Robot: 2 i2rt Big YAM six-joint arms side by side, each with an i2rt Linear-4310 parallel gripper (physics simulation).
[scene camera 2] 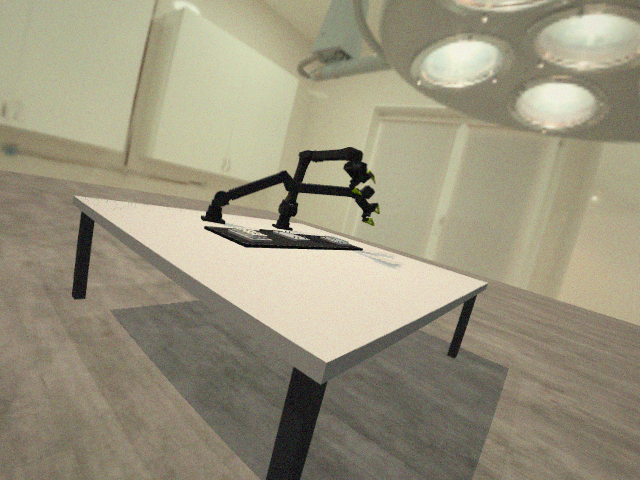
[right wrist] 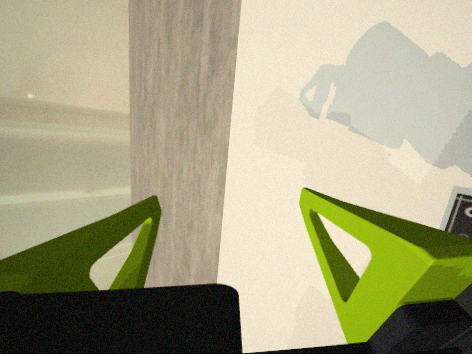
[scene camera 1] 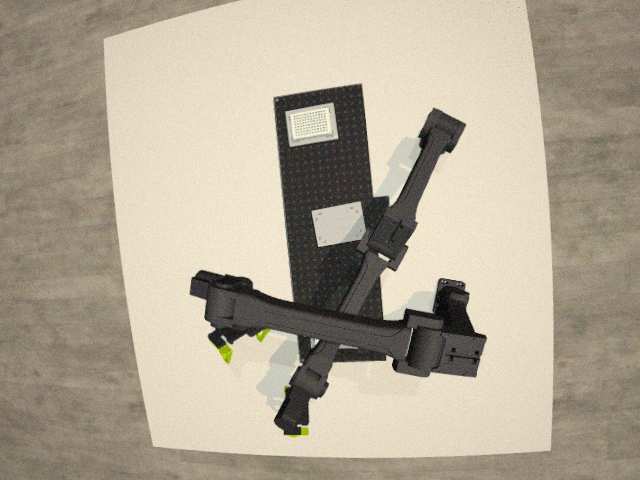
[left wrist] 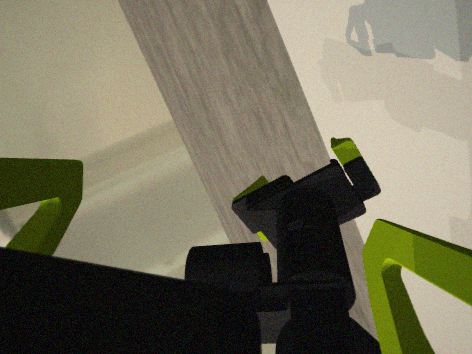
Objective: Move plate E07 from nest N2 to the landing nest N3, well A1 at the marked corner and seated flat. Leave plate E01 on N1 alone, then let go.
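A white many-welled plate (scene camera 1: 310, 122) (scene camera 2: 248, 234) sits in a grey nest at the top end of the black board in scene camera 1. A flat pale grey nest (scene camera 1: 337, 225) (scene camera 2: 292, 235) with small corner marks lies mid-board. A third pale item (scene camera 1: 348, 346) (scene camera 2: 334, 240) is mostly hidden under the arms. Labels E01, E07 and N1 to N3 are unreadable. My left gripper (scene camera 1: 244, 344) (scene camera 2: 364, 184) is open and empty, high beyond the board's lower end. My right gripper (scene camera 1: 292, 411) (scene camera 2: 372, 215) (right wrist: 230, 199) is open and empty, lower, also beyond that end.
The black perforated board (scene camera 1: 330, 175) (scene camera 2: 289, 244) lies on the cream table (scene camera 1: 180, 170) (scene camera 2: 289, 289). My two arms cross above the board's lower part in scene camera 1. The right gripper shows close below the left fingers in the left wrist view.
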